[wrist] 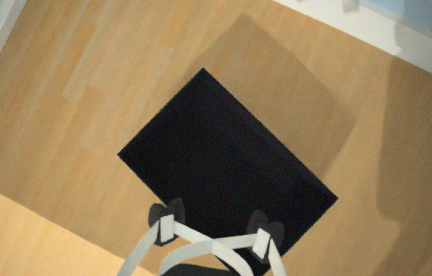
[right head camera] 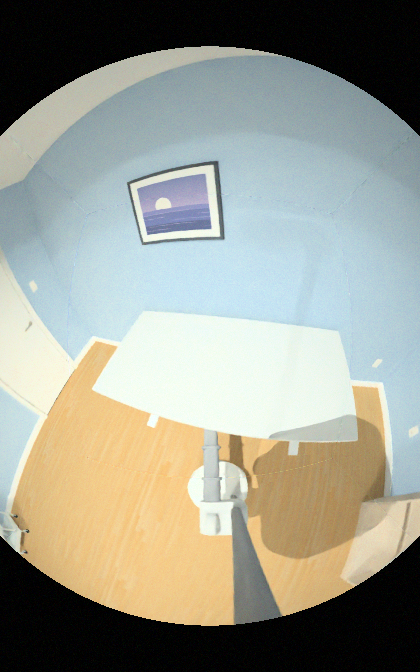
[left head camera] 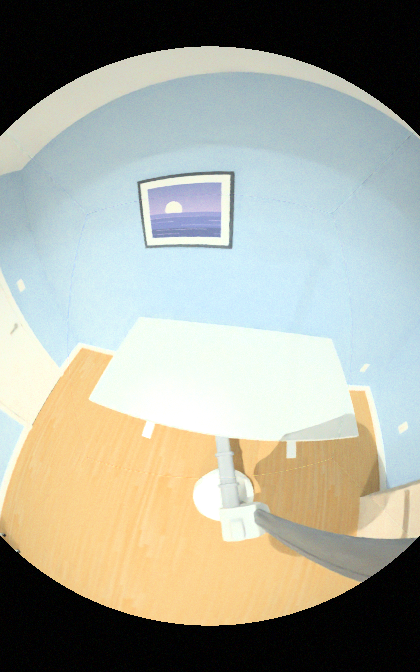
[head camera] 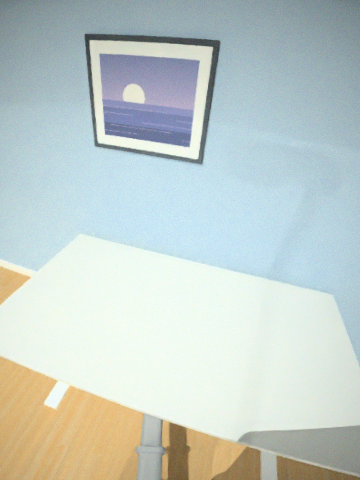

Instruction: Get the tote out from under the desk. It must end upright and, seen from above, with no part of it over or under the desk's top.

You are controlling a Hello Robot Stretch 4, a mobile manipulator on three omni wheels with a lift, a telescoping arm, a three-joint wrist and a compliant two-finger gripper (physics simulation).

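Frame: origin at the robot's base, x right, y back, z down, level; centimetres.
Seen in the pictures: gripper, fingertip midpoint: [wrist: 216, 219].
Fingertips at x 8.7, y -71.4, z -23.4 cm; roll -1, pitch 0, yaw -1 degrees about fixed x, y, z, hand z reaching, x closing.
A point is followed by its place in that frame.
The tote [wrist: 220, 150] {y -78.3, x 7.3, z 2.4 cm} is a black, open-topped box standing upright on the floor in the wrist view, turned at an angle. My gripper [wrist: 216, 219] {y -71.4, x 8.7, z -23.4 cm} is open, its two fingertips apart over the tote's near part; the left fingertip is close to the near wall. Nothing is seen held between the fingers. The desk's white top [head camera: 175, 330] {y -61.4, x 7.1, z -69.3 cm} [left head camera: 225, 380] {y -61.4, x 5.6, z -69.3 cm} [right head camera: 225, 372] {y -61.7, x 9.3, z -69.3 cm} hides the tote and gripper from the three head views. My grey arm reaches in under the desk's front edge.
White desk feet [left head camera: 148, 430] [right head camera: 293, 447] show at the front edge. The wall's white baseboard [wrist: 360, 35] {y -105.1, x 31.5, z 1.6 cm} lies beyond the tote. A beige box-like piece [left head camera: 390, 510] {y 78.7, x 138.7, z -15.7 cm} [right head camera: 385, 535] stands at the right. A door [left head camera: 22, 350] {y -100.8, x -194.8, z -63.4 cm} [right head camera: 30, 345] {y -94.8, x -196.6, z -70.9 cm} is at the left.
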